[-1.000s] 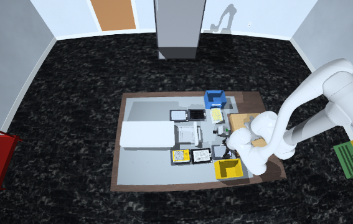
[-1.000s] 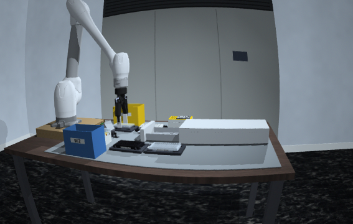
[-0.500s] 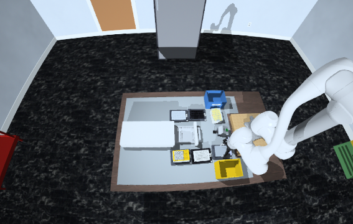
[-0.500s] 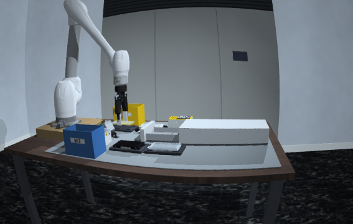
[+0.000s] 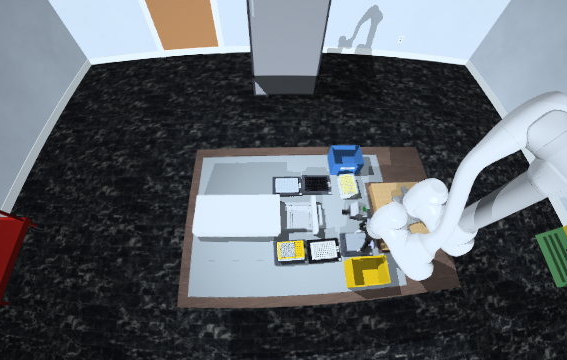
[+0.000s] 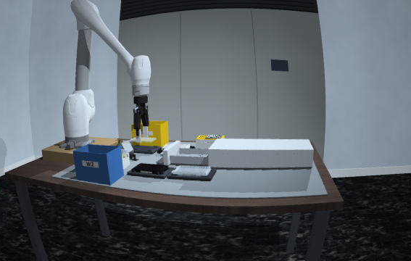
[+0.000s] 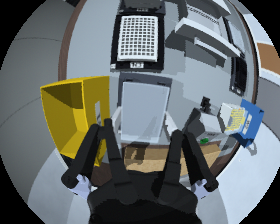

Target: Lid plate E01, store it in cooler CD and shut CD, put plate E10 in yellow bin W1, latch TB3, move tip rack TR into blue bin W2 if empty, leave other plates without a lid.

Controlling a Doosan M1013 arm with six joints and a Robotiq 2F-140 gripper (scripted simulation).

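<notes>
My hand is 180 mm short of the white well plate, 60 mm above it and 10 mm to the left of it. The rest, counted from my hand: yellow bin W1: 150 mm to the left, 40 mm below, 10 mm ahead; then grey nest: 70 mm below; then grey plate lid: 20 mm below.
</notes>
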